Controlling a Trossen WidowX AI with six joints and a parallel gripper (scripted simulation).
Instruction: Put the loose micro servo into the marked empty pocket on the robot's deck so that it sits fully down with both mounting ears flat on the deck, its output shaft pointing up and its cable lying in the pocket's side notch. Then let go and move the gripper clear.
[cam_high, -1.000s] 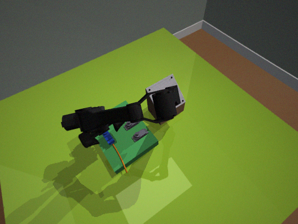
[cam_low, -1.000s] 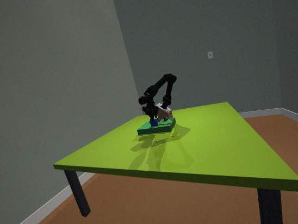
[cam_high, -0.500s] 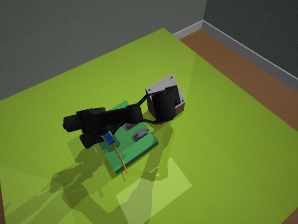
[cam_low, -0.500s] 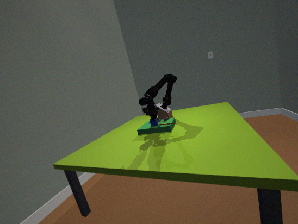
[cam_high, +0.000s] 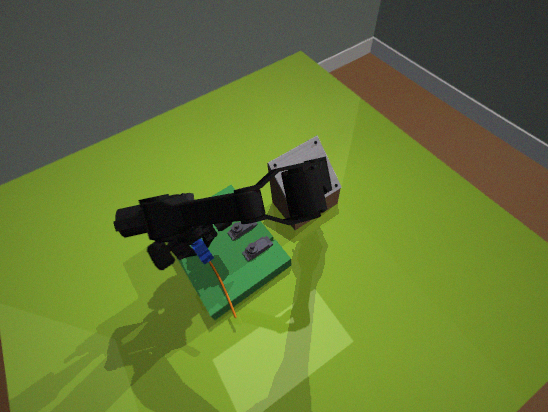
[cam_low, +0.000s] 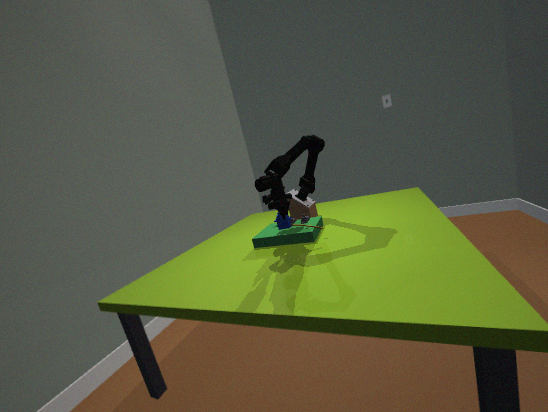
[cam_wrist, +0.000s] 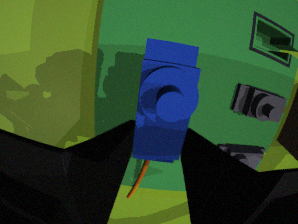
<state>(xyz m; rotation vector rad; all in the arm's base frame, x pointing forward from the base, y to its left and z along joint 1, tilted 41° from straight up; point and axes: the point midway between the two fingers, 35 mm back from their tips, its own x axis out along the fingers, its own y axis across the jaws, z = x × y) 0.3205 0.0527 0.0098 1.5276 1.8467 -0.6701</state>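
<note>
Now: the green deck 10 mm behind my gripper tip, 20 mm to the right of it and 80 mm below it.
</note>
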